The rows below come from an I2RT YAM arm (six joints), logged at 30 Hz.
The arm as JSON. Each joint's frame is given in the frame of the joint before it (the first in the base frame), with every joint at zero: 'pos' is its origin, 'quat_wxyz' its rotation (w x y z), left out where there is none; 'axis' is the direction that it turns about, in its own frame. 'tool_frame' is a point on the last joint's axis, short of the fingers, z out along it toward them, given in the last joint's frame.
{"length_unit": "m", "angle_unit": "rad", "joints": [
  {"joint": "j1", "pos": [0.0, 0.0, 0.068], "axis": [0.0, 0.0, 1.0]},
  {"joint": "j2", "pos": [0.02, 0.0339, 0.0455], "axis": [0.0, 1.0, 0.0]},
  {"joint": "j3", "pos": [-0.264, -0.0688, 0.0], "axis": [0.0, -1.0, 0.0]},
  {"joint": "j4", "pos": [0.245, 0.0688, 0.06], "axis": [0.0, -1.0, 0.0]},
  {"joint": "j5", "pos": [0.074, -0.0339, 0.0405], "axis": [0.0, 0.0, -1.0]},
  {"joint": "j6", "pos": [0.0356, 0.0, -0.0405], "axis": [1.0, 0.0, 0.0]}
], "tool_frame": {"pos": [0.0, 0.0, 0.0], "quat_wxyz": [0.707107, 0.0, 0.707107, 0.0]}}
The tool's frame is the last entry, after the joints.
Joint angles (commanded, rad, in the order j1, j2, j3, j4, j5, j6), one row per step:
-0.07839 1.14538 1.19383 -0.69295 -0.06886 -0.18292
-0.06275 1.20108 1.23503 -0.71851 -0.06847 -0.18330
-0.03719 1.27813 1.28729 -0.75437 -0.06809 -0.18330
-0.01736 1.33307 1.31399 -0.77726 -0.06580 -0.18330
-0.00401 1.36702 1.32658 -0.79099 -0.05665 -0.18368
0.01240 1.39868 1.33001 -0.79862 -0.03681 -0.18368
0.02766 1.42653 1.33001 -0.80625 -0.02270 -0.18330
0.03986 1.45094 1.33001 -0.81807 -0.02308 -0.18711
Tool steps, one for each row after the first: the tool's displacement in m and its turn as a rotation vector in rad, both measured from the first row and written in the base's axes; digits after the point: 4 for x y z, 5 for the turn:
0.0121 0.0030 -0.0013 0.00229 0.03997 0.01556
0.0288 0.0088 -0.0057 0.00503 0.10057 0.04082
0.0407 0.0139 -0.0129 0.00496 0.15177 0.05886
0.0478 0.0172 -0.0188 -0.00108 0.18712 0.06563
0.0543 0.0213 -0.0269 -0.01523 0.22339 0.06756
0.0596 0.0255 -0.0351 -0.02606 0.25900 0.07260
0.0635 0.0293 -0.0428 -0.02998 0.29497 0.08809

